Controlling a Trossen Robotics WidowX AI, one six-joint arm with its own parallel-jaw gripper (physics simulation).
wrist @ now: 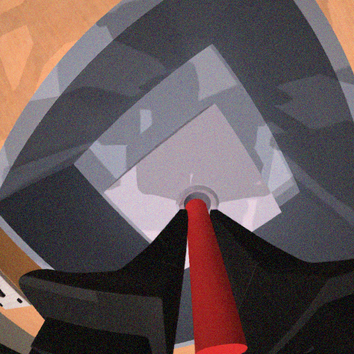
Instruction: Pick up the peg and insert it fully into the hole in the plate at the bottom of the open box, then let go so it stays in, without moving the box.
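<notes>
A red peg (210,280) is held between the two black fingers of my gripper (197,215), which is shut on it. The peg's far end overlaps the lower part of the dark round hole (198,195) in this view; whether the tip has entered the hole cannot be told. The hole has a grey ring around it and sits in the pale square plate (200,150) at the bottom of the open grey box (135,57). The fingertips hide the plate's near part and the near side of the box.
The box's dark inner walls rise on all sides around the plate. Orange table (22,60) shows beyond the box's rim. A brown block (17,255) with a white face stands outside the box at the lower left.
</notes>
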